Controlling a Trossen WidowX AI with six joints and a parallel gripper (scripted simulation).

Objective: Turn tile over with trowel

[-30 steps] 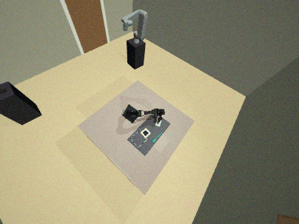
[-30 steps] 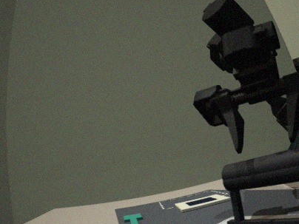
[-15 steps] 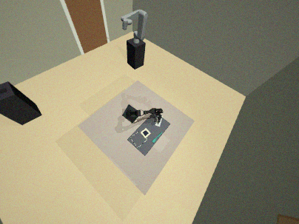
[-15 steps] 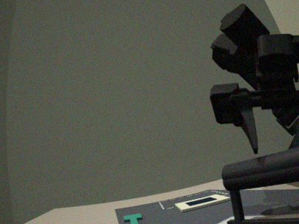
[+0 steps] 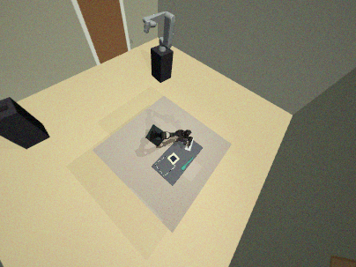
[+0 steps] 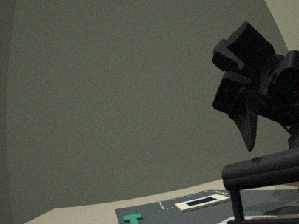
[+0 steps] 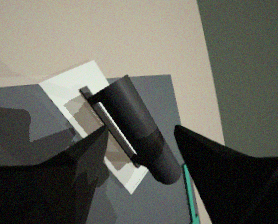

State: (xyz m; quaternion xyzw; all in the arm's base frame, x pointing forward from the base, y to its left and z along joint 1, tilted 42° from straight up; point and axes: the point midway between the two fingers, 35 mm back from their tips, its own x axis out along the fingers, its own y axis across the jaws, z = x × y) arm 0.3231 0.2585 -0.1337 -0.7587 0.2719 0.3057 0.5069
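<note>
Now: gripper tip 25 cm to the left of the dark mat, 10 cm above it and 5 cm short of it. From my gripper tip the other things lie so: tile: 32 cm to the right, 8 cm below, 2 cm ahead.
</note>
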